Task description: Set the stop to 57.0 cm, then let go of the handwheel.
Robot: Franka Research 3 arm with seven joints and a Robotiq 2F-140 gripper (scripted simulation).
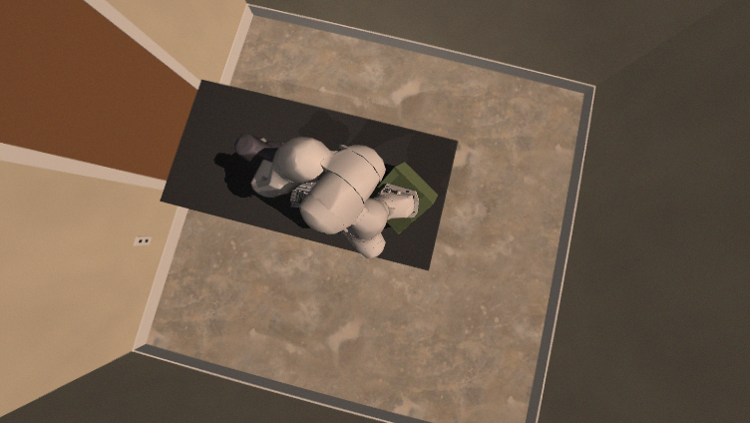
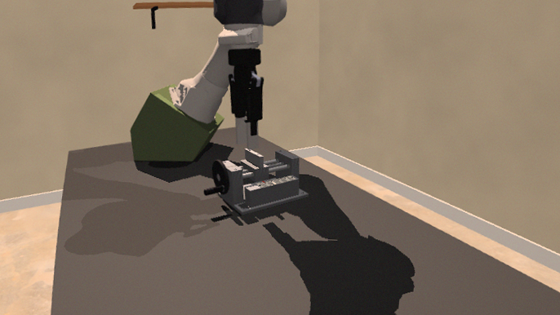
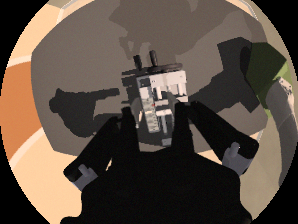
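Right now my hand is 13 cm above the handwheel, 8 cm to the left of it and 2 cm past it. The rest, counted from my hand: grey stop fixture: 10 cm below, 4 cm to the left, 3 cm behind.
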